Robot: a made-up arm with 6 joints.
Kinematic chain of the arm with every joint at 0, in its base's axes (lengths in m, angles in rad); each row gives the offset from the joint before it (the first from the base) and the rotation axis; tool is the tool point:
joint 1: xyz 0 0 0.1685 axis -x
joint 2: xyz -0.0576 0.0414 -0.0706 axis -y
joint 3: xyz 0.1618 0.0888 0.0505 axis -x
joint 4: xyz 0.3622 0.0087 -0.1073 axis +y
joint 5: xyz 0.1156 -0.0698 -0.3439 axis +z
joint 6: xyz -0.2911 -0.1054 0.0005 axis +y
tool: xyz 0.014 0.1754 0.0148
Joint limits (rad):
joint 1: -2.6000..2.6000
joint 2: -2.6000..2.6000
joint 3: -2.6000..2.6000
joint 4: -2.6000..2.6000
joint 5: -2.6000..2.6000
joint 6: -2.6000..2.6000
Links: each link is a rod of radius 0.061 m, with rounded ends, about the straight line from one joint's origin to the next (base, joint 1, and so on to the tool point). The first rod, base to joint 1, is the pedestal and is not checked.
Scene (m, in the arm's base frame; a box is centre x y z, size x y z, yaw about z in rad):
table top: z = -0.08
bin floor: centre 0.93 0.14 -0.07 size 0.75 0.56 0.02 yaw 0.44
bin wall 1: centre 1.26 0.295 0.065 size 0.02 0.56 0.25 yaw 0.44
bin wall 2: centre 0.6 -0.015 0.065 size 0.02 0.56 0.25 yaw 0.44
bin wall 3: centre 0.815 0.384 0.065 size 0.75 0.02 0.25 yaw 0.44
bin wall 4: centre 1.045 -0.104 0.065 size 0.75 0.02 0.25 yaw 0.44
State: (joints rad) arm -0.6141 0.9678 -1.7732 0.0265 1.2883 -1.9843
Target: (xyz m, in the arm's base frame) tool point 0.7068 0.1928 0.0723
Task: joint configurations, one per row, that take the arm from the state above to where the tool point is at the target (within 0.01 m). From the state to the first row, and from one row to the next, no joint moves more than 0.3 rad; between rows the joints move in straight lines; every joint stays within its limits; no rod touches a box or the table.
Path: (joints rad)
1: -0.5235 0.9569 -1.4809 -0.0200 1.3696 -1.9831
2: -0.4328 0.9459 -1.1887 -0.0664 1.4509 -1.9820
3: -0.3422 0.9350 -0.8964 -0.1129 1.5322 -1.9808
4: -0.2819 0.6502 -0.7399 -0.0444 1.5001 -1.9834

